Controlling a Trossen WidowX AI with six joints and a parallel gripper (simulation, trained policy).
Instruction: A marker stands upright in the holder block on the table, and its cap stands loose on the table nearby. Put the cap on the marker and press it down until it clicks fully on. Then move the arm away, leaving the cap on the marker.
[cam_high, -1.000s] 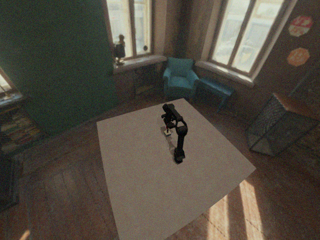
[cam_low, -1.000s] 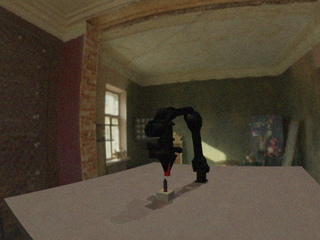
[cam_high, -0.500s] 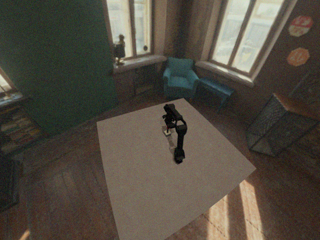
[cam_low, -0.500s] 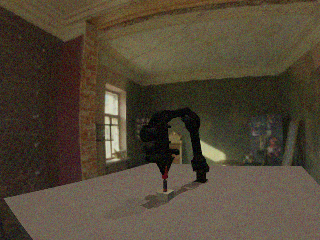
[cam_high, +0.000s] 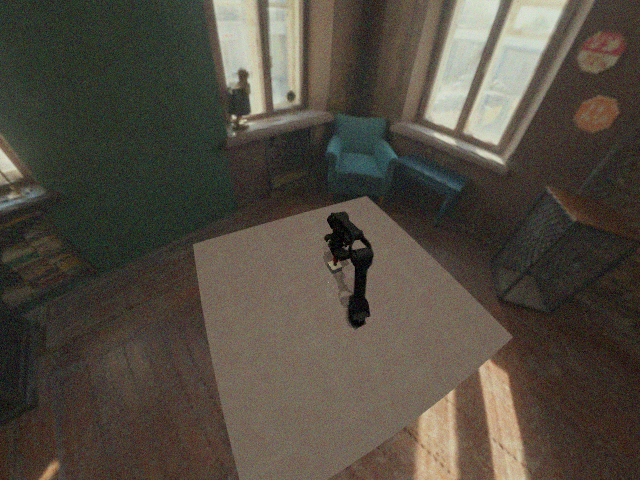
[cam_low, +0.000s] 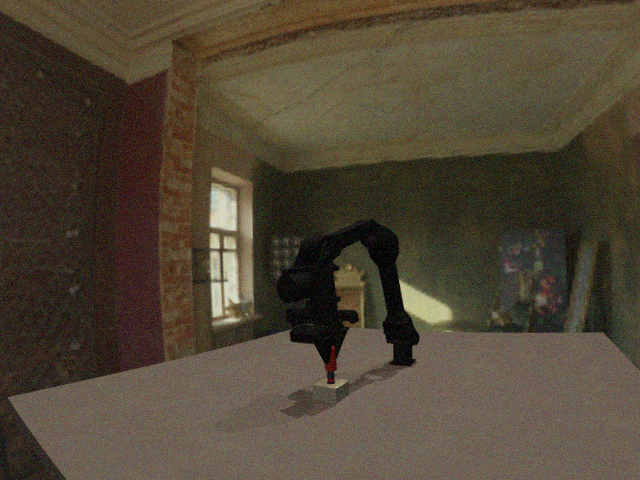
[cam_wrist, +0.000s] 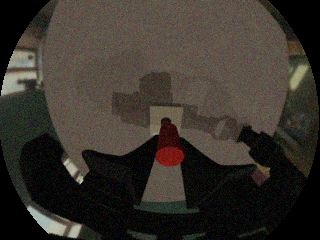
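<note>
Right now my gripper tip is 70 mm above the holder block. The rest, counted from my gripper tip: red cap: 10 mm above.
</note>
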